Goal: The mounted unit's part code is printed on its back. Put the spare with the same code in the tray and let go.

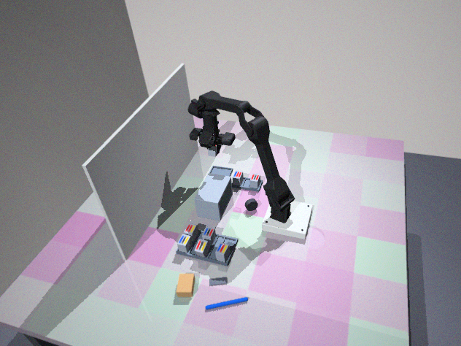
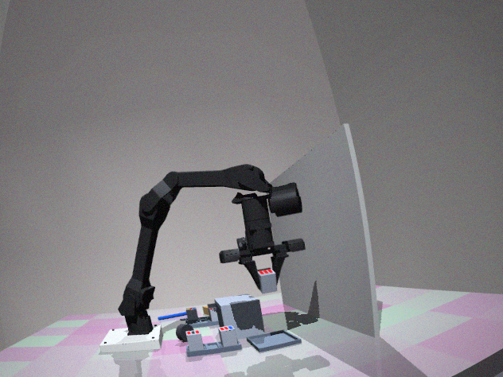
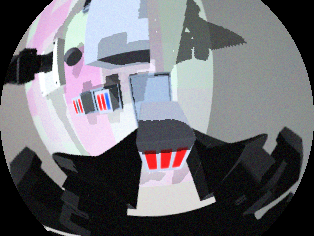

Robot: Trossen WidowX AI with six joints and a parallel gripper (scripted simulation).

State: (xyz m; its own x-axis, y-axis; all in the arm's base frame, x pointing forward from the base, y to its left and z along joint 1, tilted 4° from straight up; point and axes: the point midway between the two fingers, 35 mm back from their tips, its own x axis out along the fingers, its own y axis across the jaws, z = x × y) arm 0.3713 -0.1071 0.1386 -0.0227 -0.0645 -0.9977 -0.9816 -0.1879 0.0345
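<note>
Now: the dark tray 13 cm below my gripper tip and 1 cm behind it. Round my gripper tip: grey spare: 3 cm above; tall white panel: 20 cm to the left, 13 cm ahead, 9 cm above; mounted unit: 16 cm to the left, 9 cm below, 9 cm behind.
</note>
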